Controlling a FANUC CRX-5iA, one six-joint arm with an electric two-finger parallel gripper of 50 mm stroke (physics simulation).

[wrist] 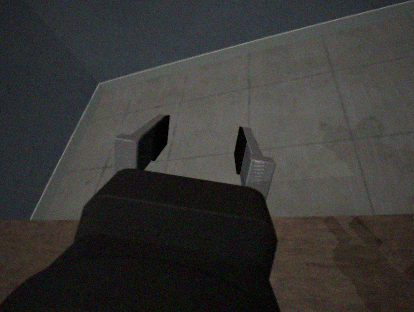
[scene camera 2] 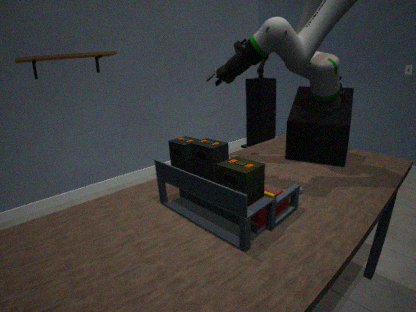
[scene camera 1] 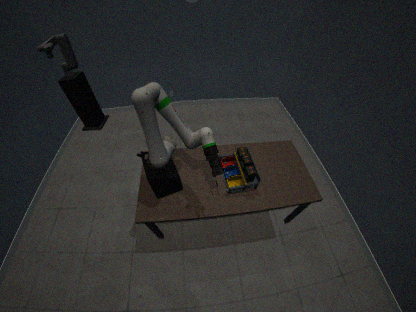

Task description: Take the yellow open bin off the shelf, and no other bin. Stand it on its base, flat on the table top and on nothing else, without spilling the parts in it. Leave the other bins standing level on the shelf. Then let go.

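Frame: origin at the arm's base, x ahead, y left, z up, level; millimetres.
Seen in the pictures: gripper, fingertip midpoint: (wrist: 202,135) (scene camera 2: 211,81) (scene camera 1: 221,184); arm's base, origin of the base link: (scene camera 2: 325,103).
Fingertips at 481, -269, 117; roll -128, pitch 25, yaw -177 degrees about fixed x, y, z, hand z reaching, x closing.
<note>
Offsets run from my fingertips to a thing's top centre, as dx, dy, dz. "*": to the spot under its first point. Level surfaces: height alone.
The yellow open bin @[+183, +221, -306] (scene camera 1: 235,182) stands in the shelf @[* +331, +382, -254] (scene camera 2: 197,186) on the table, at the end of the row nearest the front table edge in scene camera 1. The blue bin @[+164, +331, -306] (scene camera 1: 231,172) is beside it, then the red bin @[+145, +441, -306] (scene camera 1: 228,161) (scene camera 2: 283,205). The yellow bin's body cannot be made out in scene camera 2, and its parts are too small to tell. My gripper (scene camera 1: 215,184) (scene camera 2: 213,80) (wrist: 202,135) is open and empty. It hangs high above the table, on the robot-base side of the shelf, apart from the bins. The wrist view does not show the bins.
Dark boxes @[+257, +340, -153] (scene camera 2: 211,154) with orange latches stand in the shelf's other row, behind a yellow strip @[+215, +339, -275] (scene camera 1: 240,170). The black robot pedestal (scene camera 1: 163,180) (scene camera 2: 318,132) stands on the wooden table @[dz -387] (scene camera 1: 285,172) (scene camera 2: 100,260). A wall shelf (scene camera 2: 67,56) and another arm's black pedestal (scene camera 2: 260,110) are beyond.
</note>
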